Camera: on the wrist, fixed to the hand. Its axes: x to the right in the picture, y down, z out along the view.
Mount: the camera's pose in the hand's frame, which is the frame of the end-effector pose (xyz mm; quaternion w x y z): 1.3 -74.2 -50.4 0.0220 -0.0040 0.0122 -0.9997
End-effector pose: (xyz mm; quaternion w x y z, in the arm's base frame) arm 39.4 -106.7 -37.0 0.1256 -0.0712 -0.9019 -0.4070
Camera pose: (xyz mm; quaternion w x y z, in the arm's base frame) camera 29.5 -193.4 -57.7 0.3934 -0.9045 0.0879 0.1390
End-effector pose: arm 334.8 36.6 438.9 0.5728 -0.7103 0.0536 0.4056
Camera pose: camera 401.7 19.0 496.0 0.4146 -0.0764 -0.7035 -0.5721
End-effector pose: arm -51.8 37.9 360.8 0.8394 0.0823 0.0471 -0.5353
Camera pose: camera -118.0 15.6 304.6 0.5169 0.0421 -0.0957 0.8497
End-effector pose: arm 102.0 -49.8 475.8 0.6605 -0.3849 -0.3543 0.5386
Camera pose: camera 179.3 -64.1 519.1 0.5557 0.3365 -0.3867 -0.6545
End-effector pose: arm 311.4 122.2 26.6 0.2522 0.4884 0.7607 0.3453
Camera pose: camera 232.3 88.2 1.3 0.3434 -0.7549 0.5067 -0.2355
